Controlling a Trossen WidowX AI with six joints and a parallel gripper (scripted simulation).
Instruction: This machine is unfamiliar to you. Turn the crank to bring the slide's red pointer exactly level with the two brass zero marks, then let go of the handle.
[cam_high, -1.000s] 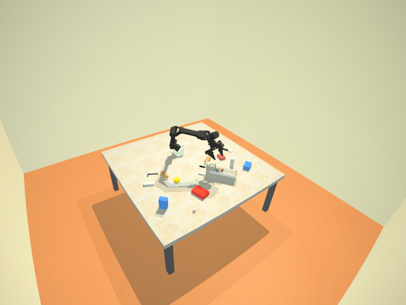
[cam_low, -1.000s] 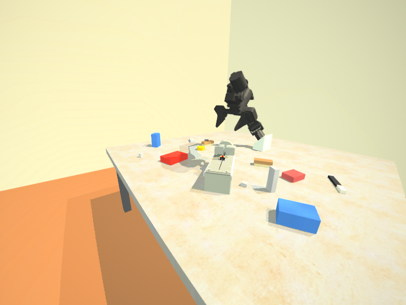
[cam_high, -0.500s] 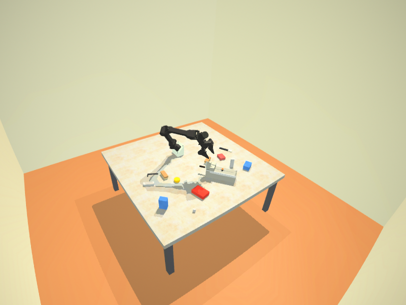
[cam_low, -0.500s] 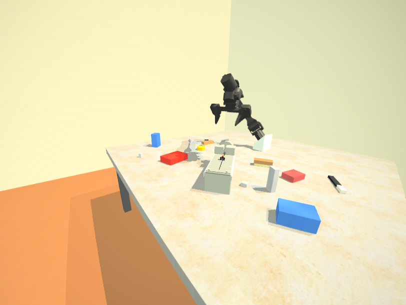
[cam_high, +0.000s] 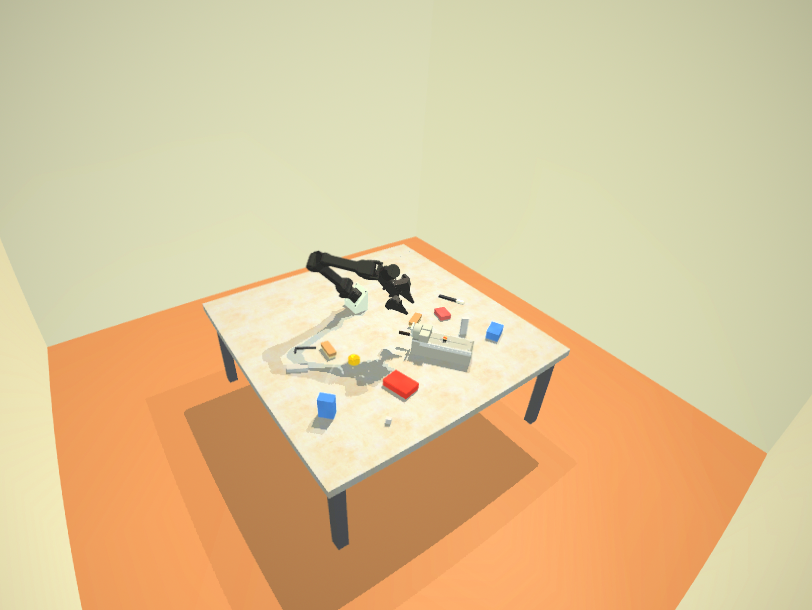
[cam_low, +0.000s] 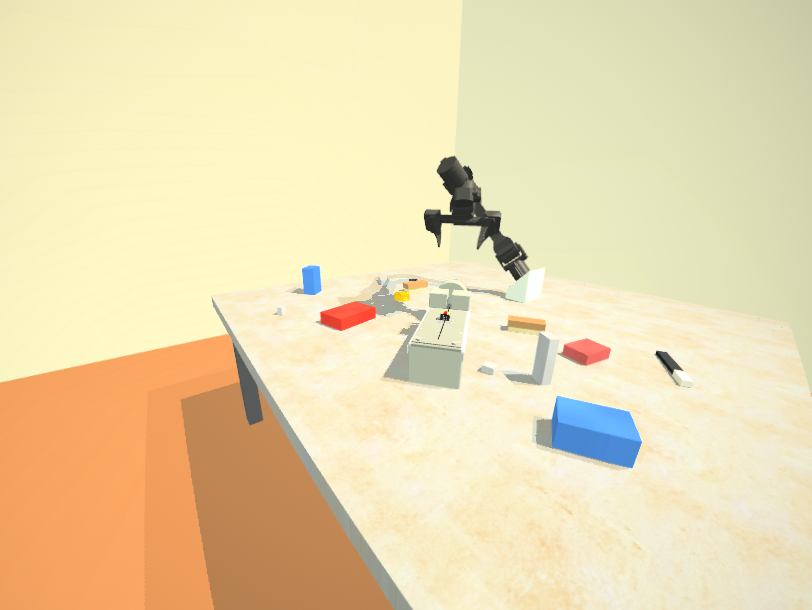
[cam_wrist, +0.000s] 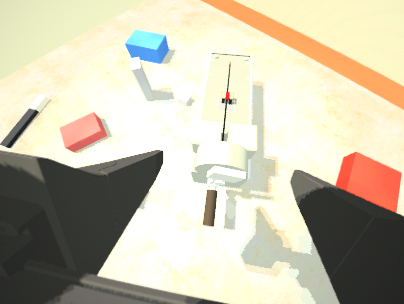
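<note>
Right now the crank is 13 cm below my gripper tip. The rest, counted from my gripper tip: brown crank handle (2 cm behind, 1 cm to the right, 14 cm below); then red pointer (13 cm ahead, 10 cm to the left, 12 cm below); then yellow disc (3 cm behind, 26 cm to the right, 19 cm below).
</note>
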